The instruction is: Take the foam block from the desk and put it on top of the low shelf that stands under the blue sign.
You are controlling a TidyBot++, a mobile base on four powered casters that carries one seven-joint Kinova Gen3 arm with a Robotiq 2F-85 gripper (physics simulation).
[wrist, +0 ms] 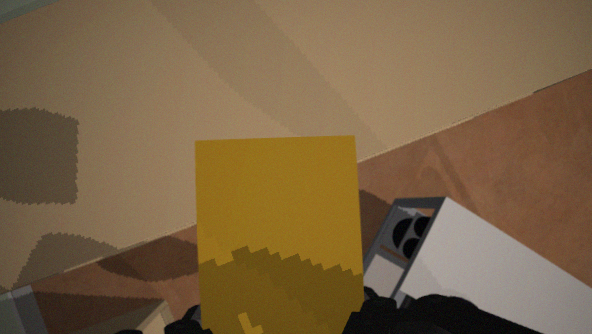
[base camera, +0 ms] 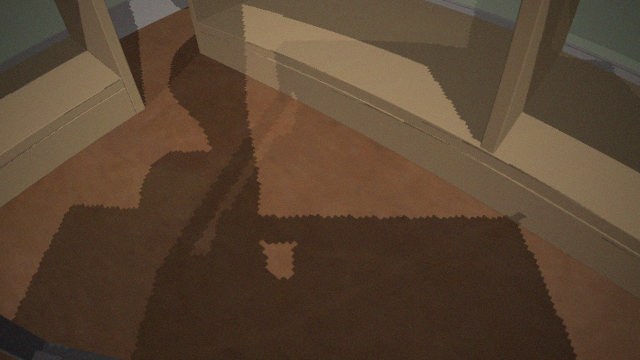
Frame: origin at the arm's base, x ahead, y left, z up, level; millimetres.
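Seen in the pictures: gripper, fingertip midpoint: [wrist: 281, 306].
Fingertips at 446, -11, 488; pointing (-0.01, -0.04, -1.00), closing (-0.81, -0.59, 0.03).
Observation:
A point is followed by its place in that frame, as x, y, z.
The yellow foam block [wrist: 280, 200] {474, -54, 529} is held between the fingers of my gripper [wrist: 281, 306] {447, -11, 488}, which is shut on it; the black fingers show at the bottom of the wrist view. The beige top of a low shelf [wrist: 150, 100] {679, -89, 214} fills the upper left of the wrist view. The block's far end overlaps the shelf top and its front edge in that view; the gap between them cannot be told. In the base camera the lower front of a shelf [base camera: 425, 155] {448, -101, -372} runs diagonally, with an upright divider. The blue sign does not show in either view.
A second shelf unit [base camera: 65, 145] {468, 457, -369} stands at the left in the base camera, with a gap between the two units. The white robot base [wrist: 490, 260] {-10, -180, -14} shows at the lower right of the wrist view. Brown floor [base camera: 350, 175] {434, -4, -396} with dark shadows lies in front of the shelves.

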